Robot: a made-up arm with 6 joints.
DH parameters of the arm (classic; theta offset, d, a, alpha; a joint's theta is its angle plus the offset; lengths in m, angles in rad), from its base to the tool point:
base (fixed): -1.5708 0.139 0 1.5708
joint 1: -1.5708 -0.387 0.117 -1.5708
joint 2: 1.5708 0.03 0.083 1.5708
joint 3: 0 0.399 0.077 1.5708
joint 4: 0 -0.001 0.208 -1.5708
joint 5: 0 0.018 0.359 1.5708
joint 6: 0 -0.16 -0.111 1.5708
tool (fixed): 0 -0.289 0 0
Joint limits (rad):
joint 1: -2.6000..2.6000
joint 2: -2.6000..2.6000
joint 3: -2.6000..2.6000
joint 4: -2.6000..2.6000
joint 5: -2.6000..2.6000
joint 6: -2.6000..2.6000
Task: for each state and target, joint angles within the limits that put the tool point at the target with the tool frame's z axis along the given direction. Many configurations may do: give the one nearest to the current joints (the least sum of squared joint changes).
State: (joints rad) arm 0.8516 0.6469 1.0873 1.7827 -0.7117 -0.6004
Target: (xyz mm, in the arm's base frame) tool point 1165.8 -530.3 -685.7 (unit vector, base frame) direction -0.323 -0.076 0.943
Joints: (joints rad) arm 0.7200 0.6555 0.7255 1.4212 -0.5800 -0.8493
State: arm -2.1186 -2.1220 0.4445 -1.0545 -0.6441 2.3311
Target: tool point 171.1 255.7 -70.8 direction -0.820 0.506 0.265
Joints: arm -1.8420 -2.6000 1.2196 -0.7423 -1.3618 1.6843
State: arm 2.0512 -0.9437 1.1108 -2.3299 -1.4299 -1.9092
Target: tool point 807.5 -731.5 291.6 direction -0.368 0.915 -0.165
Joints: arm 2.4947 -0.4758 1.3045 -2.5928 -1.3859 -2.2191
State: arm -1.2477 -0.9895 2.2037 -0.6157 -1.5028 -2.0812
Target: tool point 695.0 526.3 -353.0 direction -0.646 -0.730 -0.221
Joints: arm -1.3414 -1.1705 1.9881 -1.2527 -1.4099 -2.4466
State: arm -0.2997 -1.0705 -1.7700 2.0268 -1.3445 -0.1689
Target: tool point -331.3 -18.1 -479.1 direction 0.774 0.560 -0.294
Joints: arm -0.3967 -0.4178 -1.3020 1.9814 -1.4022 -0.8900
